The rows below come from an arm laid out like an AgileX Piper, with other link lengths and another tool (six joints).
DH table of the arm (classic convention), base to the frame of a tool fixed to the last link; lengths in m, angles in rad. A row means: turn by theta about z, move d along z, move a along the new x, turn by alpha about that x. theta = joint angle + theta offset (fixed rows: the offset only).
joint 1: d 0.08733; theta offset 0; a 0; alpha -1.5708
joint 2: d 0; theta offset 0.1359; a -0.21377; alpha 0
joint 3: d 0; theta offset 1.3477; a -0.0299; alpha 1.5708
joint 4: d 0.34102; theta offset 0; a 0; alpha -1.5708
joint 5: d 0; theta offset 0; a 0; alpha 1.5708
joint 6: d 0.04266; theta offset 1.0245; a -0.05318; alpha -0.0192
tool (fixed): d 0.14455; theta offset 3.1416; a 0; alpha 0
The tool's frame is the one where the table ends.
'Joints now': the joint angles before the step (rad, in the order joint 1, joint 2, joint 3, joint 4, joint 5, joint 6). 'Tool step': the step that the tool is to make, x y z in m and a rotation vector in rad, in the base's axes. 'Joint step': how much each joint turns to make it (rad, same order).
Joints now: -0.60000, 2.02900, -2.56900, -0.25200, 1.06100, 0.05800
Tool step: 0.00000, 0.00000, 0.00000, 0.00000, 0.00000, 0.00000
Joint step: 0.00000, 0.00000, 0.00000, 0.00000, 0.00000, 0.00000
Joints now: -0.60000, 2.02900, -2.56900, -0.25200, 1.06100, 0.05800
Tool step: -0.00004, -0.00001, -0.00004, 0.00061, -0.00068, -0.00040
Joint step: 0.00000, -0.00011, 0.00017, -0.00002, -0.00006, 0.00102
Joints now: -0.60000, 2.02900, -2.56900, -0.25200, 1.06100, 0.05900
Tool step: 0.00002, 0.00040, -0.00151, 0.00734, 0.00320, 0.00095
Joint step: 0.00000, -0.00004, 0.00005, 0.00400, 0.00699, 0.00000
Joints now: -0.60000, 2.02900, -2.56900, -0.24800, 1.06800, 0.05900
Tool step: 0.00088, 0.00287, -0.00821, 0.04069, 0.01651, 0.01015
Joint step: 0.00000, -0.00012, 0.00019, 0.02699, 0.03693, -0.00297
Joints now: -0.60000, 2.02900, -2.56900, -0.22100, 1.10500, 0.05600
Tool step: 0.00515, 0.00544, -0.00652, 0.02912, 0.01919, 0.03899
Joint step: 0.00001, 0.00000, 0.00000, 0.04798, 0.02700, -0.03299
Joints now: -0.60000, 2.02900, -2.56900, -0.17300, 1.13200, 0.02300
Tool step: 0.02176, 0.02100, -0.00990, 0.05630, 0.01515, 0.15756
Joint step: -0.00100, 0.00001, -0.00001, 0.17300, 0.03501, -0.12000
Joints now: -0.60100, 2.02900, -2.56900, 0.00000, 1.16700, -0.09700
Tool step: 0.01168, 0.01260, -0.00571, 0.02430, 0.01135, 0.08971
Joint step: 0.00001, 0.00298, 0.00002, 0.08998, 0.02300, -0.06899
